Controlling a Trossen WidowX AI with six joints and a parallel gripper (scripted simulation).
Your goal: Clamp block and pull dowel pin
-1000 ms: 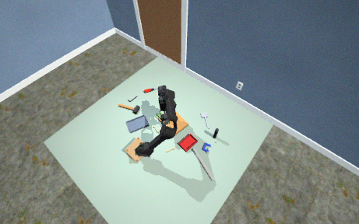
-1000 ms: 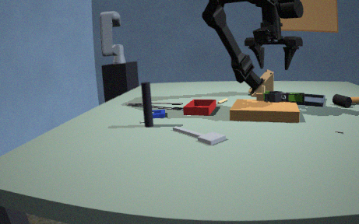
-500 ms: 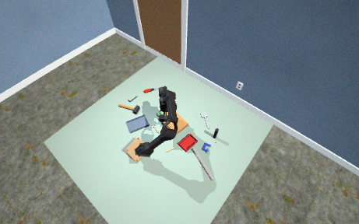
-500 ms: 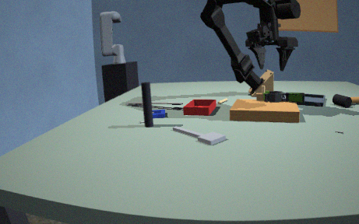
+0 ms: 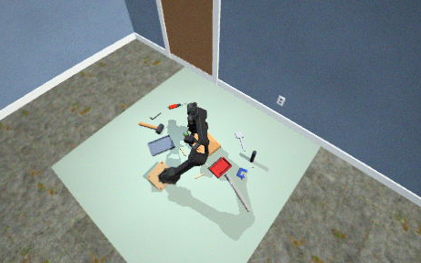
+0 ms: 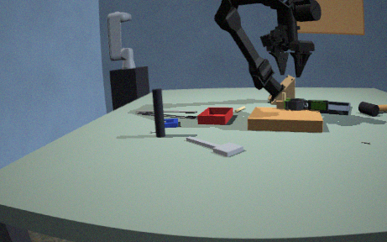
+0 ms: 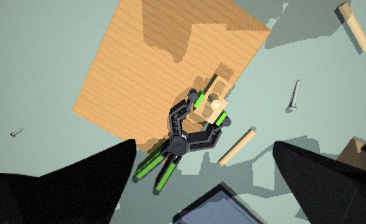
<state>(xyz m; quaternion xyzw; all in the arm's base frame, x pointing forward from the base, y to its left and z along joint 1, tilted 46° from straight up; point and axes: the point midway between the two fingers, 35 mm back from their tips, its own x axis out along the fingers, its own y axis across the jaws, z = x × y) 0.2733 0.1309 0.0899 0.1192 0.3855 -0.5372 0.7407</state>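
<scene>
My hand is 11 cm above the dowel pin, 2 cm to the left of it and 1 cm past it. Round my hand: wooden board 15 cm below, 5 cm ahead, 1 cm to the right; then screw 16 cm below, 12 cm behind, 6 cm to the right; then small wooden block 12 cm below, 2 cm to the right, 1 cm behind.
</scene>
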